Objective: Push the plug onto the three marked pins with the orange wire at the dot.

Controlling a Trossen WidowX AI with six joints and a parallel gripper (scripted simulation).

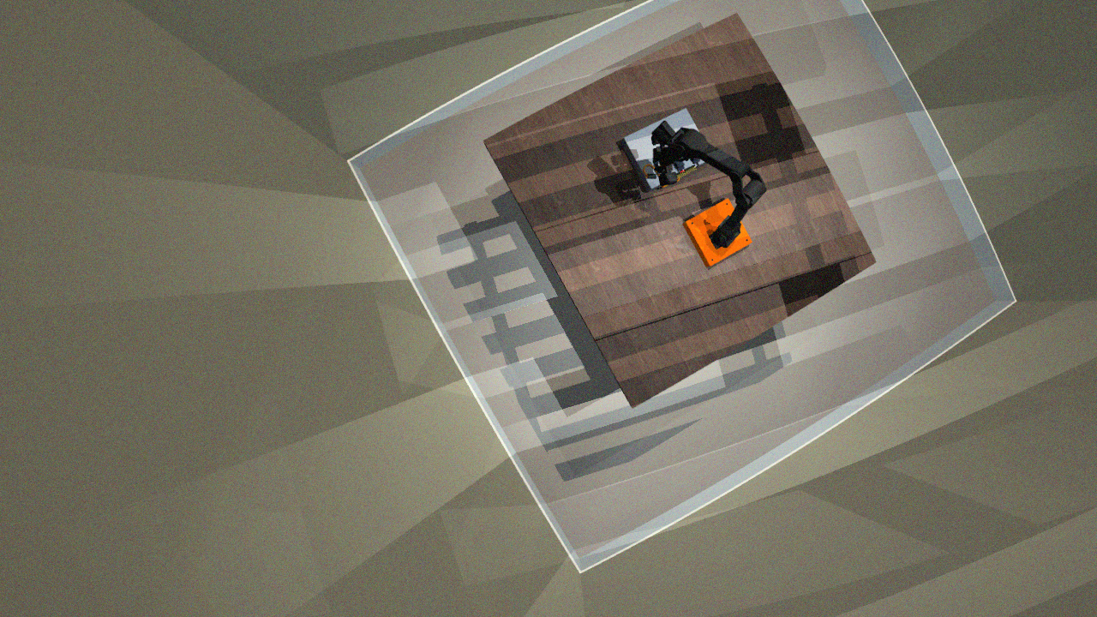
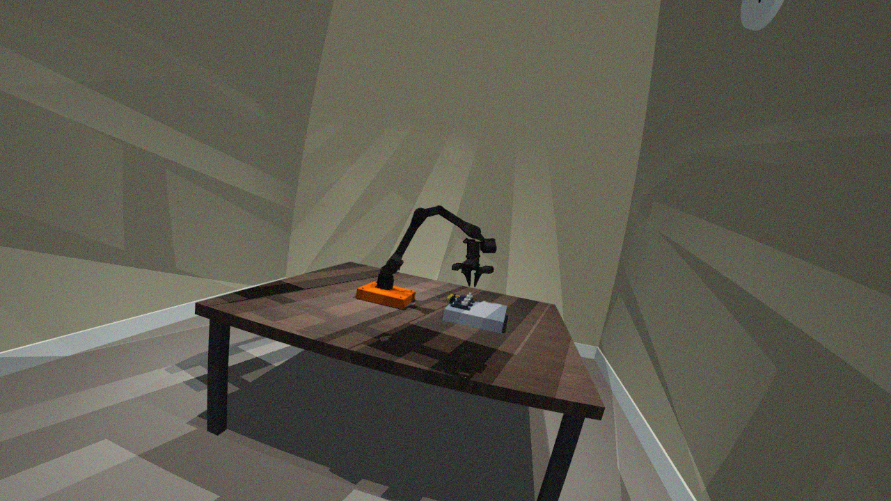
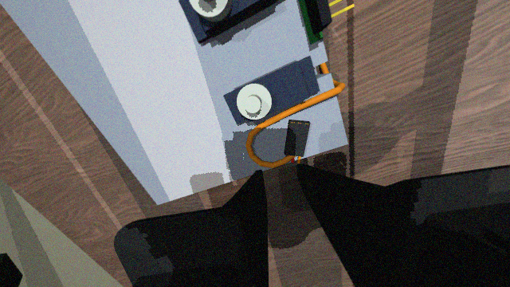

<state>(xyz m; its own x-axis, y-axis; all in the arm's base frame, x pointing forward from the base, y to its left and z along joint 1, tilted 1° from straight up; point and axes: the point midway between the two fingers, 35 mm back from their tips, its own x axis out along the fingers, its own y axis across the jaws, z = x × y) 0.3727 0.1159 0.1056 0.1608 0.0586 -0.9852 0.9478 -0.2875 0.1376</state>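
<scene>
My gripper tip is now 60 mm past the red band, 110 mm to the left of it and 40 mm above it. Round my gripper tip: black pin header 70 mm behind, 120 mm to the right, 50 mm below; then grey printed holder 90 mm ahead, 120 mm to the right, 80 mm below; then green strip 60 mm behind, 120 mm to the right, 60 mm below.
</scene>
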